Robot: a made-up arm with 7 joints. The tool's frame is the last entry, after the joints. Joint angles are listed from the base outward.
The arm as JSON. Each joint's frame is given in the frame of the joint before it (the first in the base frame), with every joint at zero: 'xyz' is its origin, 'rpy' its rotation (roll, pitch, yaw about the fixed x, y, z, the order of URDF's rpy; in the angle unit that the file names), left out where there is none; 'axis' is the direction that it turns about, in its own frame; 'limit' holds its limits. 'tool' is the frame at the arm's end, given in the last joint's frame.
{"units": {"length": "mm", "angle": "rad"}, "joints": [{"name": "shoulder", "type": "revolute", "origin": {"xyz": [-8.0, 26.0, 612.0], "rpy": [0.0, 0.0, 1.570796]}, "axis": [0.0, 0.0, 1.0], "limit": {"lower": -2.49, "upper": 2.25}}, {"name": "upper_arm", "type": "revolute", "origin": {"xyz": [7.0, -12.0, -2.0], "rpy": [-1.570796, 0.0, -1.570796]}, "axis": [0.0, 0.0, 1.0], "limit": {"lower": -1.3, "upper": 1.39}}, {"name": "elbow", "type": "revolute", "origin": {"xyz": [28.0, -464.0, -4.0], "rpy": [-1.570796, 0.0, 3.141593]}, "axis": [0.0, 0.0, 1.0], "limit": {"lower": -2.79, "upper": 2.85}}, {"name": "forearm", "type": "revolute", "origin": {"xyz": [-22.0, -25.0, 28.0], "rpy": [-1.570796, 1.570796, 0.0]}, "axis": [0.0, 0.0, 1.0], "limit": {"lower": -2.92, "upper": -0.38}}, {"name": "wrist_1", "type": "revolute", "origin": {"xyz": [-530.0, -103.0, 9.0], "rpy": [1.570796, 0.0, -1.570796]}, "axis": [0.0, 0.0, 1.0], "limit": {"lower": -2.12, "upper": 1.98}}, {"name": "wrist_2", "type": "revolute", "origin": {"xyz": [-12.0, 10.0, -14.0], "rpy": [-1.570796, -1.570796, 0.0]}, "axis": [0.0, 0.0, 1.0], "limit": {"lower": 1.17, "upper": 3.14}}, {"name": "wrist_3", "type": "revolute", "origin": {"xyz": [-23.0, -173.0, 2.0], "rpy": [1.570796, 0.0, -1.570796]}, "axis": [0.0, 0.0, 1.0], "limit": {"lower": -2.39, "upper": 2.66}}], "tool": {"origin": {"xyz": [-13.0, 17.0, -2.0], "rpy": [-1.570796, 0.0, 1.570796]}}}
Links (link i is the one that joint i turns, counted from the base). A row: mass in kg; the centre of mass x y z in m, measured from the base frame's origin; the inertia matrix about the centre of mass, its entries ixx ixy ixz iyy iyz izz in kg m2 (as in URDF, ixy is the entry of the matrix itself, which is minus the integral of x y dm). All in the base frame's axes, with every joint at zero. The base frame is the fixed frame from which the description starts. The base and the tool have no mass.
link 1: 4.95; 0.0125 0.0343 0.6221; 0.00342 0 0 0.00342 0 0.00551
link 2: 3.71; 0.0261 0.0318 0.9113; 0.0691 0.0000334 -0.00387 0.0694 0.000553 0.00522
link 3: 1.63; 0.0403 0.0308 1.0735; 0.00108 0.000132 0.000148 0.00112 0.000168 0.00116
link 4: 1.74; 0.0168 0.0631 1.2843; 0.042 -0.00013 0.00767 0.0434 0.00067 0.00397
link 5: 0.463; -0.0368 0.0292 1.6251; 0.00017 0 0 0.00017 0 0.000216
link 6: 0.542; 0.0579 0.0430 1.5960; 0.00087 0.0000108 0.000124 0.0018 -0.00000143 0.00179
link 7: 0.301; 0.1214 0.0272 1.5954; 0.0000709 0 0 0.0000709 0 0.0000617
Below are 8 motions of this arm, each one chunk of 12 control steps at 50 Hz.
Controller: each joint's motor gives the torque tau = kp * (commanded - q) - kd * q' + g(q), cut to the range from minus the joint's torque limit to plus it. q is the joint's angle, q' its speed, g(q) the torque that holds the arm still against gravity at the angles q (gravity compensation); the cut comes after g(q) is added. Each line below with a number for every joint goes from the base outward.
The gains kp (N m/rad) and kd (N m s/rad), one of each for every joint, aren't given. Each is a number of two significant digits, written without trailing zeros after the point. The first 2 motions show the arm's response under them.
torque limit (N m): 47 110 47 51 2.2 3.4 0.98
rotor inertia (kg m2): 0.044 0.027 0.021 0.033 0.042 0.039 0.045
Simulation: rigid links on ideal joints. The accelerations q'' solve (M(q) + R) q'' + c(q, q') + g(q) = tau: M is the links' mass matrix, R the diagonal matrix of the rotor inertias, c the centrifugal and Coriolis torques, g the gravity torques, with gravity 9.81 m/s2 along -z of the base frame. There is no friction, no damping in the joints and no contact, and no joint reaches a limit. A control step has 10 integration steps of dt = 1/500 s. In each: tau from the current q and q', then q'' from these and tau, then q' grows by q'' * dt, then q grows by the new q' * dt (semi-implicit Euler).
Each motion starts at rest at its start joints. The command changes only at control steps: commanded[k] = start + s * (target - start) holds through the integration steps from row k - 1 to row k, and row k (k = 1, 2, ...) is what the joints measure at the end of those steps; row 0 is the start. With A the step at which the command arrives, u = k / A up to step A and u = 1 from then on. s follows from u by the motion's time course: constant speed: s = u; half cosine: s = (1 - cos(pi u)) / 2; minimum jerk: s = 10 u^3 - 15 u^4 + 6 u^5; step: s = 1 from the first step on.
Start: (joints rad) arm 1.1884 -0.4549 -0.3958 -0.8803 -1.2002 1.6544 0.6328
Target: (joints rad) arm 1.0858 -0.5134 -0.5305 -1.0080 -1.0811 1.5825 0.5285
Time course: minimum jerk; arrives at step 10
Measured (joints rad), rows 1 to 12:
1: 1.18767 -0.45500 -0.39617 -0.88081 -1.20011 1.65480 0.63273
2: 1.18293 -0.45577 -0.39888 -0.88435 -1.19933 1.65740 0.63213
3: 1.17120 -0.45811 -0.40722 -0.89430 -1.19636 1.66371 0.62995
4: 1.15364 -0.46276 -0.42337 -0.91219 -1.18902 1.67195 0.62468
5: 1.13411 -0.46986 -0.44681 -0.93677 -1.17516 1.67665 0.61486
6: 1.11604 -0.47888 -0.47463 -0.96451 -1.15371 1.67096 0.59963
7: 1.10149 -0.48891 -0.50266 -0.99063 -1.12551 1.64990 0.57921
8: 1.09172 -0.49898 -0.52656 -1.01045 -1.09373 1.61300 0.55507
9: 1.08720 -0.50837 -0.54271 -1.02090 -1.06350 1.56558 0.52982
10: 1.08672 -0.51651 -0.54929 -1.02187 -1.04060 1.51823 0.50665
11: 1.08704 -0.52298 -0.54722 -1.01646 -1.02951 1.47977 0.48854
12: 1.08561 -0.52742 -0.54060 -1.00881 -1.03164 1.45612 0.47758
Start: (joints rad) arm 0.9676 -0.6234 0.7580 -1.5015 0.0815 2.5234 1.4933
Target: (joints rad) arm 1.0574 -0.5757 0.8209 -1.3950 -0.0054 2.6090 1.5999
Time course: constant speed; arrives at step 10
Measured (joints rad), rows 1 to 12:
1: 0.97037 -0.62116 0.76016 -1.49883 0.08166 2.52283 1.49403
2: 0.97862 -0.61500 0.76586 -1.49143 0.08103 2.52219 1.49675
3: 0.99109 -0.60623 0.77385 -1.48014 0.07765 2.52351 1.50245
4: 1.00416 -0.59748 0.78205 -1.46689 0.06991 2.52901 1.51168
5: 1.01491 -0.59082 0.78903 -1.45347 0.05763 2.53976 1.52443
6: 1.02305 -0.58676 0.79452 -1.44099 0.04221 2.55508 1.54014
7: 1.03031 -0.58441 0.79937 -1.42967 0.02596 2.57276 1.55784
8: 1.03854 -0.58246 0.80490 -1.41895 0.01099 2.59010 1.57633
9: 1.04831 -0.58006 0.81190 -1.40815 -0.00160 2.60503 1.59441
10: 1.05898 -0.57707 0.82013 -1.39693 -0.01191 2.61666 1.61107
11: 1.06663 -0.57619 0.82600 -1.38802 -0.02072 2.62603 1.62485
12: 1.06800 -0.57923 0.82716 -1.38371 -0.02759 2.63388 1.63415
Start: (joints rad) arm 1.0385 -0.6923 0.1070 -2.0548 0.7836 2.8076 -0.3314
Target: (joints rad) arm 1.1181 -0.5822 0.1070 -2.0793 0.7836 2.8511 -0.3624
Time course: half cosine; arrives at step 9
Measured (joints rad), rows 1 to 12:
1: 1.03957 -0.69191 0.10672 -2.05476 0.78354 2.80830 -0.33148
2: 1.04441 -0.68989 0.10568 -2.05459 0.78324 2.81177 -0.33190
3: 1.05506 -0.68451 0.10396 -2.05440 0.78245 2.82037 -0.33311
4: 1.07082 -0.67431 0.10251 -2.05460 0.78083 2.83491 -0.33553
5: 1.08853 -0.65870 0.10247 -2.05584 0.77805 2.85360 -0.33947
6: 1.10439 -0.63816 0.10439 -2.05881 0.77400 2.87222 -0.34493
7: 1.11581 -0.61434 0.10776 -2.06391 0.76907 2.88535 -0.35160
8: 1.12194 -0.58982 0.11132 -2.07100 0.76438 2.88804 -0.35881
9: 1.12297 -0.56786 0.11380 -2.07939 0.76172 2.87734 -0.36570
10: 1.12044 -0.55145 0.11409 -2.08783 0.76311 2.85401 -0.37138
11: 1.11738 -0.54225 0.11144 -2.09480 0.77010 2.82345 -0.37522
12: 1.11561 -0.54044 0.10690 -2.09894 0.78297 2.79415 -0.37696

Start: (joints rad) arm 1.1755 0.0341 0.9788 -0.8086 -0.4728 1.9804 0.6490
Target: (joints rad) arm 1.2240 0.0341 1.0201 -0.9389 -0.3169 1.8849 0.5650
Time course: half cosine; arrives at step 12
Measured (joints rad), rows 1 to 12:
1: 1.17573 0.03408 0.97887 -0.80903 -0.47247 1.98050 0.64886
2: 1.17682 0.03397 0.97943 -0.81119 -0.47073 1.98079 0.64812
3: 1.17950 0.03374 0.98118 -0.81678 -0.46594 1.98087 0.64603
4: 1.18419 0.03334 0.98465 -0.82702 -0.45652 1.97954 0.64182
5: 1.19079 0.03279 0.98993 -0.84213 -0.44151 1.97502 0.63492
6: 1.19867 0.03218 0.99659 -0.86115 -0.42092 1.96554 0.62509
7: 1.20697 0.03166 1.00391 -0.88227 -0.39582 1.95012 0.61254
8: 1.21479 0.03140 1.01107 -0.90328 -0.36815 1.92912 0.59792
9: 1.22137 0.03152 1.01731 -0.92218 -0.34043 1.90446 0.58227
10: 1.22620 0.03209 1.02206 -0.93737 -0.31537 1.87923 0.56693
11: 1.22898 0.03306 1.02498 -0.94782 -0.29552 1.85702 0.55336
12: 1.22962 0.03436 1.02592 -0.95299 -0.28298 1.84105 0.54299

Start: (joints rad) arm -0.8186 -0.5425 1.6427 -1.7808 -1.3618 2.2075 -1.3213
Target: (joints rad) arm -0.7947 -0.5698 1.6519 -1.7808 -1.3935 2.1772 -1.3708
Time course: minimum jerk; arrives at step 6
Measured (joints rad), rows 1 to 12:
1: -0.81836 -0.54262 1.64249 -1.78089 -1.36191 2.20722 -1.32144
2: -0.81686 -0.54345 1.64136 -1.78135 -1.36270 2.20516 -1.32248
3: -0.81322 -0.54587 1.63935 -1.78217 -1.36518 2.19864 -1.32585
4: -0.80788 -0.55043 1.63814 -1.78270 -1.37012 2.18610 -1.33286
5: -0.80224 -0.55688 1.63970 -1.78230 -1.37739 2.16951 -1.34376
6: -0.79748 -0.56421 1.64449 -1.78102 -1.38587 2.15441 -1.35736
7: -0.79361 -0.57127 1.65080 -1.77971 -1.39407 2.14678 -1.37168
8: -0.79024 -0.57712 1.65659 -1.77912 -1.40078 2.14970 -1.38468
9: -0.78750 -0.58107 1.66095 -1.77926 -1.40534 2.16229 -1.39469
10: -0.78580 -0.58282 1.66374 -1.77973 -1.40756 2.18074 -1.40056
11: -0.78533 -0.58251 1.66494 -1.78012 -1.40769 2.19987 -1.40182
12: -0.78597 -0.58058 1.66447 -1.78024 -1.40615 2.21474 -1.39869

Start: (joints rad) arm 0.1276 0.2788 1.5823 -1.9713 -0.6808 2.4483 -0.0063
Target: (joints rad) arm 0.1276 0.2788 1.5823 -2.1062 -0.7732 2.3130 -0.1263
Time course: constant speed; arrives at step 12
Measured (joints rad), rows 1 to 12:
1: 0.12693 0.27876 1.58276 -1.97359 -0.68120 2.44859 -0.00720
2: 0.12595 0.27864 1.58308 -1.98045 -0.68296 2.44849 -0.01032
3: 0.12554 0.27856 1.58265 -1.99186 -0.68693 2.44555 -0.01648
4: 0.12586 0.27866 1.58188 -2.00640 -0.69363 2.43687 -0.02594
5: 0.12661 0.27898 1.58142 -2.02213 -0.70315 2.42096 -0.03841
6: 0.12749 0.27935 1.58151 -2.03738 -0.71512 2.39874 -0.05321
7: 0.12829 0.27957 1.58195 -2.05120 -0.72867 2.37329 -0.06939
8: 0.12881 0.27949 1.58246 -2.06343 -0.74260 2.34864 -0.08591
9: 0.12894 0.27910 1.58280 -2.07442 -0.75563 2.32828 -0.10181
10: 0.12870 0.27855 1.58287 -2.08470 -0.76670 2.31413 -0.11629
11: 0.12823 0.27806 1.58270 -2.09473 -0.77527 2.30611 -0.12887
12: 0.12774 0.27783 1.58242 -2.10482 -0.78139 2.30247 -0.13935

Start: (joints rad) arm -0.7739 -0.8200 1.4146 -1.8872 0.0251 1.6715 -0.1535
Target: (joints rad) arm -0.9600 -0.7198 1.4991 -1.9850 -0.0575 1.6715 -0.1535
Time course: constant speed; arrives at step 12
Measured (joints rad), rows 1 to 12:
1: -0.77705 -0.81850 1.41865 -1.88698 0.02360 1.67349 -0.15351
2: -0.78638 -0.81428 1.42930 -1.88788 0.01923 1.68013 -0.15345
3: -0.80149 -0.80779 1.44359 -1.89232 0.01233 1.69130 -0.15321
4: -0.82045 -0.79996 1.45680 -1.90149 0.00407 1.70357 -0.15272
5: -0.84138 -0.79128 1.46582 -1.91440 -0.00447 1.71172 -0.15204
6: -0.86315 -0.78162 1.47024 -1.92870 -0.01263 1.71150 -0.15133
7: -0.88503 -0.77064 1.47155 -1.94219 -0.02030 1.70182 -0.15083
8: -0.90631 -0.75828 1.47175 -1.95387 -0.02770 1.68519 -0.15076
9: -0.92619 -0.74496 1.47247 -1.96386 -0.03527 1.66636 -0.15122
10: -0.94409 -0.73157 1.47471 -1.97280 -0.04332 1.65028 -0.15221
11: -0.95991 -0.71916 1.47904 -1.98117 -0.05189 1.64040 -0.15359
12: -0.97403 -0.70860 1.48563 -1.98911 -0.06064 1.63801 -0.15514

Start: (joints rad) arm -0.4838 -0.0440 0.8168 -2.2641 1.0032 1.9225 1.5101
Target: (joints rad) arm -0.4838 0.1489 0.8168 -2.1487 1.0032 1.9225 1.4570
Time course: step
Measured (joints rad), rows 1 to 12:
1: -0.48100 -0.01958 0.82292 -2.23944 1.00440 1.91906 1.50486
2: -0.47136 0.04395 0.83392 -2.17871 1.00667 1.91102 1.49172
3: -0.46276 0.12070 0.84399 -2.11669 1.00774 1.90530 1.47453
4: -0.46117 0.18386 0.84472 -2.08424 1.00672 1.90540 1.45730
5: -0.46872 0.21967 0.83268 -2.09128 1.00403 1.91083 1.44304
6: -0.48394 0.22830 0.81250 -2.12637 1.00081 1.91840 1.43332
7: -0.50193 0.21788 0.79195 -2.16754 0.99866 1.92477 1.42843
8: -0.51582 0.19804 0.77684 -2.19545 0.99883 1.92929 1.42788
9: -0.52045 0.17663 0.77064 -2.20102 1.00136 1.93452 1.43090
10: -0.51518 0.15848 0.77491 -2.18615 1.00510 1.94333 1.43673
11: -0.50299 0.14526 0.78830 -2.16003 1.00830 1.95562 1.44463
12: -0.48813 0.13616 0.80673 -2.13413 1.00932 1.96742 1.45371

